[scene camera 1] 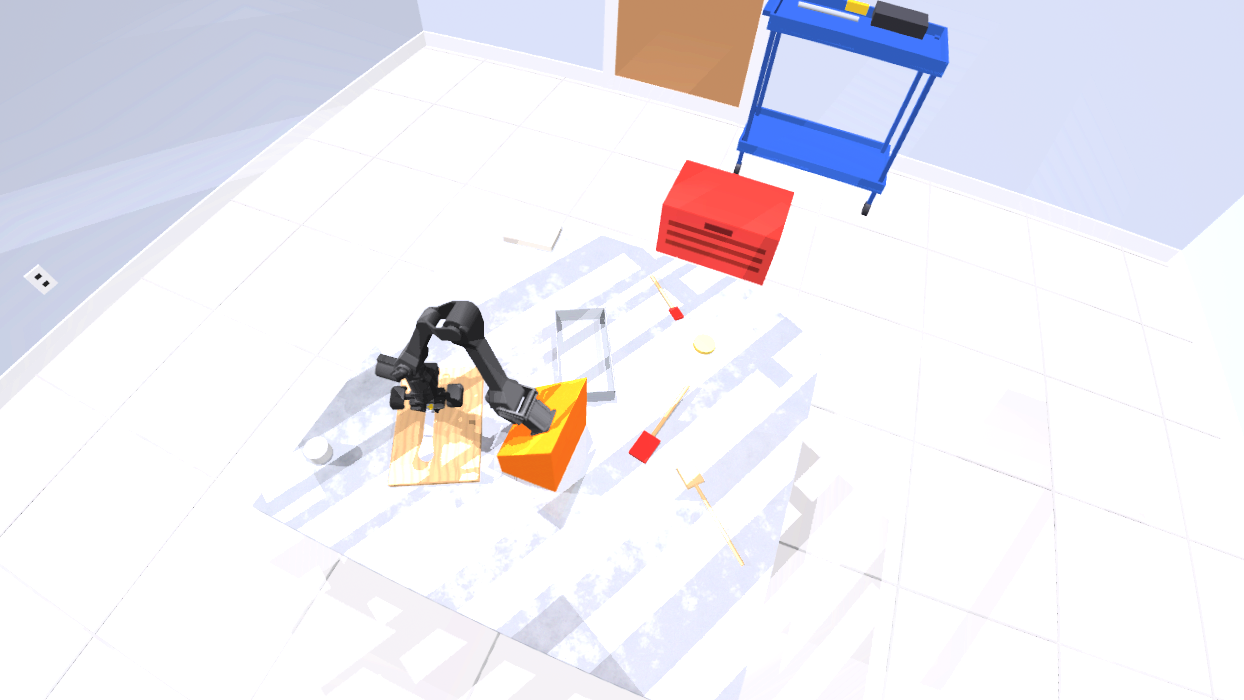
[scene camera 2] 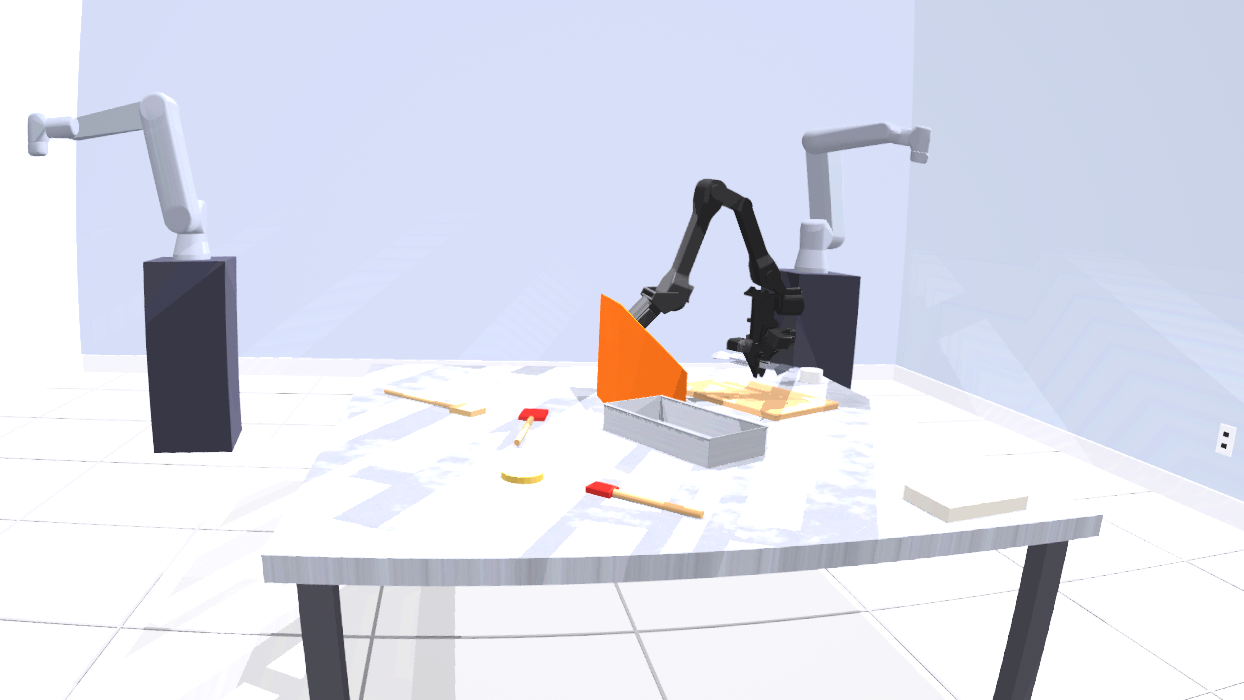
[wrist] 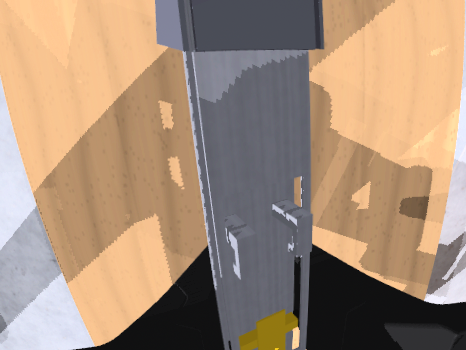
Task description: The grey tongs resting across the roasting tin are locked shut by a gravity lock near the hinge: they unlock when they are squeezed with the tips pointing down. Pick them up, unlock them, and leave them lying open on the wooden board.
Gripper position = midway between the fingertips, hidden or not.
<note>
I see my gripper (scene camera 2: 758,377), a block (scene camera 2: 964,498) and a wooden spatula (scene camera 1: 690,476).
My gripper is seen too in scene camera 1 (scene camera 1: 433,411) and in the wrist view (wrist: 251,242). The wrist view misses the block: it is out of frame. The wrist view does not show the wooden spatula: it is out of frame.
</note>
